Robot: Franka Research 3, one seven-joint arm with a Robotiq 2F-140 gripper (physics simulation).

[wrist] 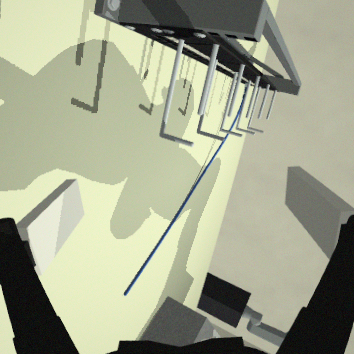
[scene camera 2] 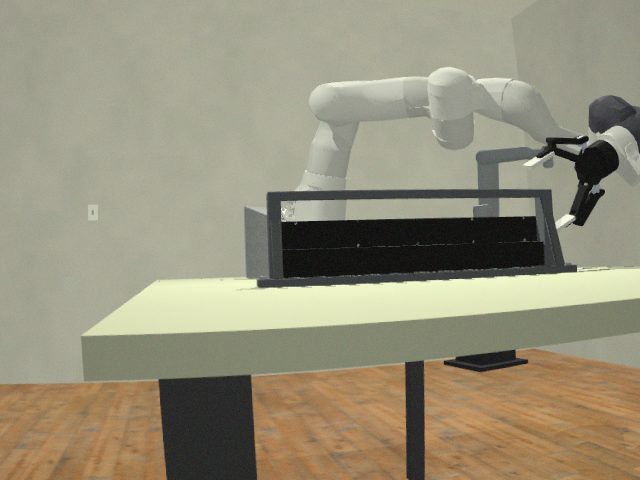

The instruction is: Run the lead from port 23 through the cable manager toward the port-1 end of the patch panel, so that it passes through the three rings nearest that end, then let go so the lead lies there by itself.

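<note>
The blue lead (wrist: 150, 257) runs straight from among the farther metal rings to a loose end low between my fingers' sides in the wrist view. Bent metal rings (wrist: 171, 90) of the cable manager stick out from the dark rack (wrist: 220, 19) (scene camera 2: 408, 194). Whether the lead passes through any ring cannot be told, and port numbers are not readable. The black panels (scene camera 2: 408, 260) in the rack show in the scene view, where the lead does not show. My gripper (scene camera 2: 547, 192) (wrist: 182, 191) is wide open and empty, beyond the rack's right end in the scene view.
The rack stands on the pale table (scene camera 2: 310, 310) (wrist: 95, 255). A grey box (scene camera 2: 255, 242) is behind its left end. A grey post with a bent arm (scene camera 2: 487, 178) stands behind it at the right. A black block (wrist: 224, 300) and a grey block (wrist: 172, 320) show low in the wrist view.
</note>
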